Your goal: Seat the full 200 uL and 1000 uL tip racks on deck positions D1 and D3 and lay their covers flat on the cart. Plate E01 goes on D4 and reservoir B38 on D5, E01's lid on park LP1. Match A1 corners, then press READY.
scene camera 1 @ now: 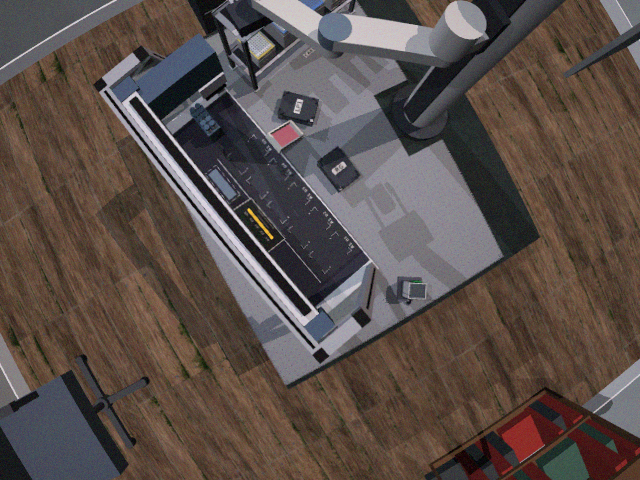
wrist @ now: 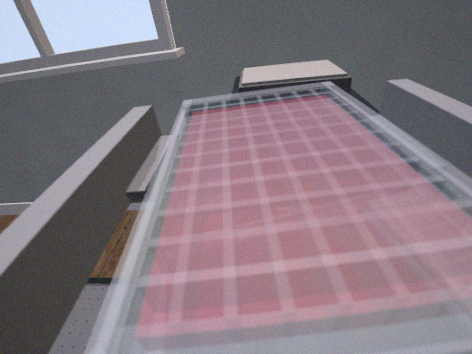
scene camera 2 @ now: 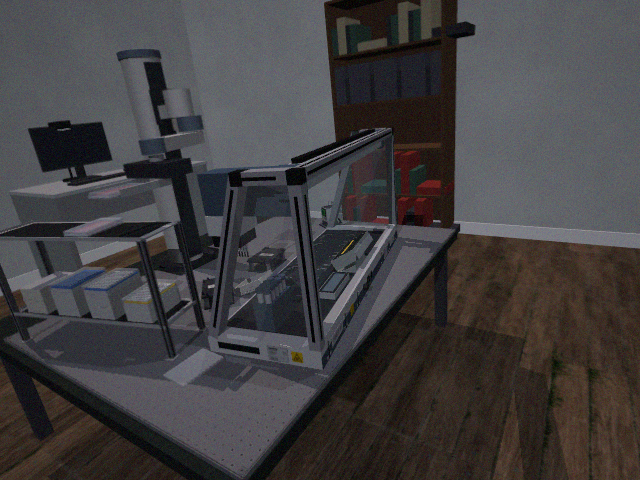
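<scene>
My gripper (scene camera 2: 126, 187) (wrist: 266, 113) is shut on a clear plate with pink wells (scene camera 2: 105, 191) (wrist: 280, 185), held level above the cart (scene camera 2: 146, 268) (scene camera 1: 248, 64). No label is readable on it. Another pinkish plate (scene camera 2: 93, 226) lies on the cart's top. Racks with blue rims (scene camera 2: 74, 290) (scene camera 2: 111, 291) and a yellow-rimmed rack (scene camera 2: 149, 299) (scene camera 1: 261, 44) stand on the lower shelf beside a pale box (scene camera 2: 38, 291). The deck (scene camera 1: 328, 279) shows corner marks at its positions. Park LP1 (scene camera 1: 298, 107) is a black stand beside the deck. The gripper is outside scene camera 1's view.
A frame with clear panels (scene camera 1: 217, 204) (scene camera 2: 302, 258) surrounds the deck. A tray with a red inside (scene camera 1: 285, 134) and the black RG stand (scene camera 1: 338, 167) are behind it. Blue tube holders (scene camera 1: 205, 121) stand on the deck. A small device (scene camera 1: 415, 290) stands near the table edge.
</scene>
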